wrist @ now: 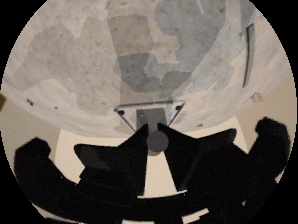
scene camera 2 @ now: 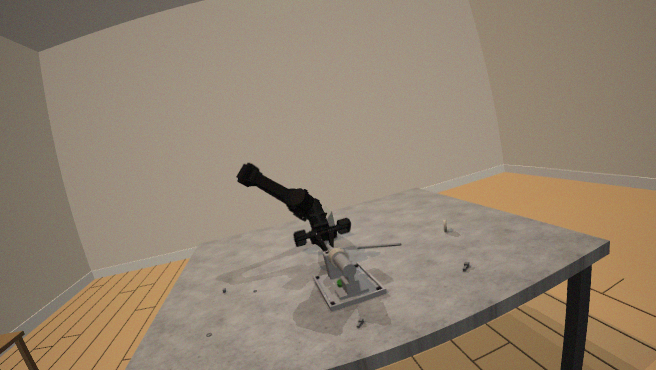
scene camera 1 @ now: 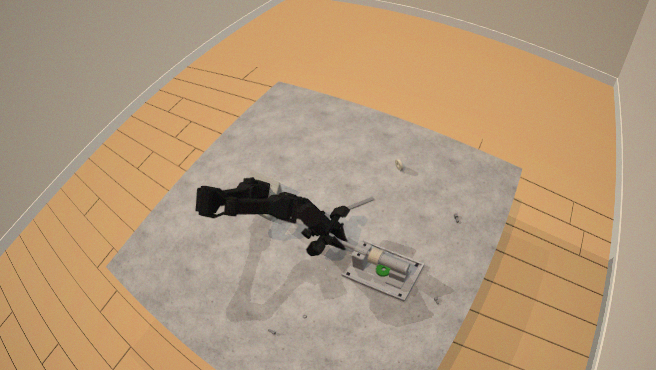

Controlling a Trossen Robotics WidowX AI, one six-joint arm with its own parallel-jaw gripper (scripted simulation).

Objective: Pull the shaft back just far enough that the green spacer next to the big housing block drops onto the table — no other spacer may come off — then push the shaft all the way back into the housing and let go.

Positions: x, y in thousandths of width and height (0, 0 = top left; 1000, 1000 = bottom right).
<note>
I see my gripper (scene camera 1: 528, 669).
My gripper also shows in the wrist view (wrist: 512, 565) and in scene camera 2 (scene camera 2: 504, 688).
</note>
